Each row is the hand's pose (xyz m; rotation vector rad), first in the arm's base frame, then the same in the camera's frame.
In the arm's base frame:
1: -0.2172 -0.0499 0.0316 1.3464 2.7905 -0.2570
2: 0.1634 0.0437 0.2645 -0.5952 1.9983 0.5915
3: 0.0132 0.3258 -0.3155 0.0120 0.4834 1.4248
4: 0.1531 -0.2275 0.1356 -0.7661 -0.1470 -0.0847
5: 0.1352 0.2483 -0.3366 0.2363 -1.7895 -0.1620
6: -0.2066 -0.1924 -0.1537 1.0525 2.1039 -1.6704
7: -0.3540 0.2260 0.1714 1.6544 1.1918 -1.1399
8: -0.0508 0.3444 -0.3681 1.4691 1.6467 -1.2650
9: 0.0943 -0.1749 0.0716 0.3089 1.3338 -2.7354
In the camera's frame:
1: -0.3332 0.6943 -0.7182 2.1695 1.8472 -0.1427
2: -0.0788 0.5437 -0.3711 0.0848 1.7545 -0.0793
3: 0.1745 0.7286 -0.9544 -0.0886 0.2189 0.6034
4: -0.2463 0.3361 -0.5094 -0.8554 -0.1495 -0.9699
5: 0.2038 0.5864 -0.9389 -0.5581 -2.1279 -0.6384
6: -0.3806 0.5508 -0.8969 2.1482 1.4606 -1.6794
7: -0.2607 1.0086 -0.6167 2.2158 0.2481 -1.2700
8: 0.1597 0.7752 -1.0238 2.2406 0.7839 -1.3462
9: -0.2304 0.4005 -0.5863 -1.1000 -0.8580 2.2744

